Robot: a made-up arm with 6 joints.
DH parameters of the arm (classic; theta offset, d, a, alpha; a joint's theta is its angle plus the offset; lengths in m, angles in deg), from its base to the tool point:
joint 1: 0 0.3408 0 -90
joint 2: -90 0 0.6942 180
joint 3: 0 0 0 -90
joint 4: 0 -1.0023 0 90
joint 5: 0 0.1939 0 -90
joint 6: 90 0 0 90
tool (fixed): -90 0 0 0
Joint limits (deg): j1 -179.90..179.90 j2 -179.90..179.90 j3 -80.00..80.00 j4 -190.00..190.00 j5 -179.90..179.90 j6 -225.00..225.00
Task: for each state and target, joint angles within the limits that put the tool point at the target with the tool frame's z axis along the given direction. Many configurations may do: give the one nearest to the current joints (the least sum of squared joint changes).
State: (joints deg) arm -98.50 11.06 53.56 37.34 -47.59 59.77
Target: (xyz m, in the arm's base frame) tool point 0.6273 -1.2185 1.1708 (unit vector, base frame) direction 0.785 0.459 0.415
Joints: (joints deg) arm -54.85 33.85 45.94 13.31 -15.40 52.41
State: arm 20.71 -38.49 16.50 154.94 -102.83 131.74
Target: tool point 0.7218 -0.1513 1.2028 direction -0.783 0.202 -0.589
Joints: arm -24.00 -22.33 -16.35 143.26 -110.68 155.93
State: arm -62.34 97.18 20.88 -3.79 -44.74 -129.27
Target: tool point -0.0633 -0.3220 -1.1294 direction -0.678 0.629 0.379
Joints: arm -68.47 134.72 36.77 -24.06 -22.14 -133.65
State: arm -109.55 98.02 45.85 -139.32 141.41 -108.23
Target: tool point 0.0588 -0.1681 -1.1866 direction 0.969 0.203 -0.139
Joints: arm -131.09 144.85 43.51 -142.97 129.09 -112.07
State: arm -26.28 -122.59 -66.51 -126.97 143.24 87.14
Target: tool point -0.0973 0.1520 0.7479 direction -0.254 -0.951 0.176
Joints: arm 8.46 -139.35 -65.57 -148.13 152.82 97.51
